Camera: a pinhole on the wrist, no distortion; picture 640 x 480 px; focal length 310.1 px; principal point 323.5 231.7 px. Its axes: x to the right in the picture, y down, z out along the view. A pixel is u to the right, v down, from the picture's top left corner.
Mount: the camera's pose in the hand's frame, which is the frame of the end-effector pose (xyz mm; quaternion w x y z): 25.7 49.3 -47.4 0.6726 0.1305 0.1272 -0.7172
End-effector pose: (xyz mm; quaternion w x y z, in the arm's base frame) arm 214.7 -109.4 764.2 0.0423 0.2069 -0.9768 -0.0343
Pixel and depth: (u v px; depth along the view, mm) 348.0 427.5 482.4
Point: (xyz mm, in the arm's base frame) -42.4 -382.7 386.1
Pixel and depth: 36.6 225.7 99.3
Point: 141.9 -26.1 696.7
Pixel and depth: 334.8 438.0 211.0
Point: 70.0 -206.6 626.7
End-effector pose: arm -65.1 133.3 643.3 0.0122 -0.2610 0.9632 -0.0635
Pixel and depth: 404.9 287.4 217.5
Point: -65.1 16.5 520.9
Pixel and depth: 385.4 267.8 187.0
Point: -68.1 52.8 537.9
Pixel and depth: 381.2 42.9 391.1
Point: 215.7 88.8 368.8
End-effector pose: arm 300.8 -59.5 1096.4 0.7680 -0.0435 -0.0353 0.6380
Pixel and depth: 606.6 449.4 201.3
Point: 518.8 54.8 1192.1
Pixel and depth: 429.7 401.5 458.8
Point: 583.7 152.1 1447.9
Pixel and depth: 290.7 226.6 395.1
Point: 318.3 -46.6 1436.7
